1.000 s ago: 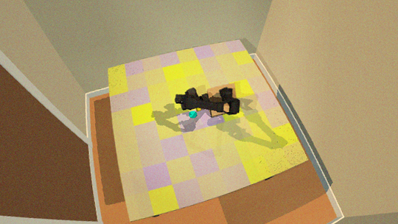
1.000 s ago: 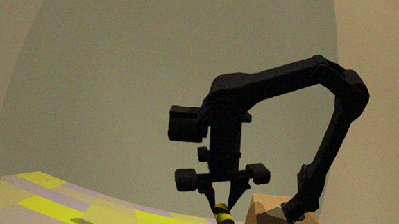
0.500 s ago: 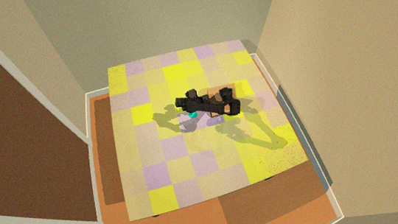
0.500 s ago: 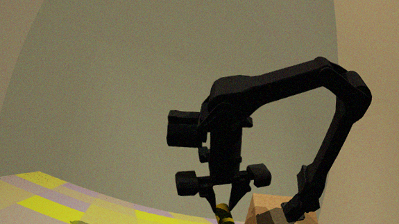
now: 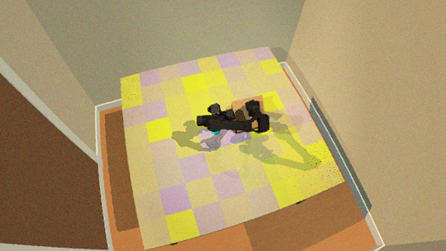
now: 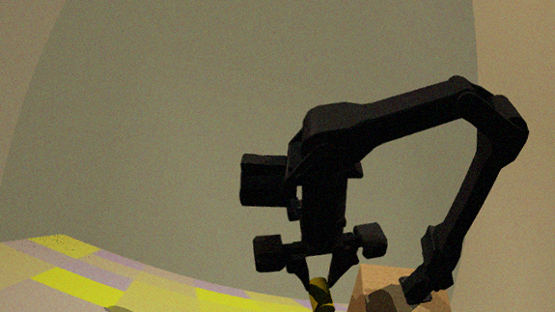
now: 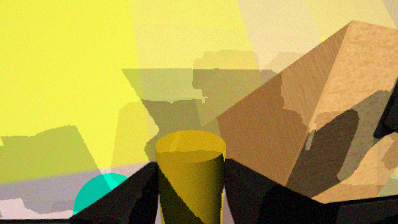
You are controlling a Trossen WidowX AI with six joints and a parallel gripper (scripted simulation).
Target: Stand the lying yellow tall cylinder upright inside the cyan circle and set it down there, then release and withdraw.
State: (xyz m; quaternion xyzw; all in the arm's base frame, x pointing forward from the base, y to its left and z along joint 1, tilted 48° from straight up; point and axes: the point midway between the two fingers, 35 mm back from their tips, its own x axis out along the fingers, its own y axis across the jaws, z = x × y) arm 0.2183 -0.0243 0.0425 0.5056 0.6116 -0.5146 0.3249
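Now: gripper tip 4 cm short of the cyan circle, 1 cm to the right of it and 13 cm above it. Round my gripper tip: yellow tall cylinder (2 cm to the left, 1 cm below).
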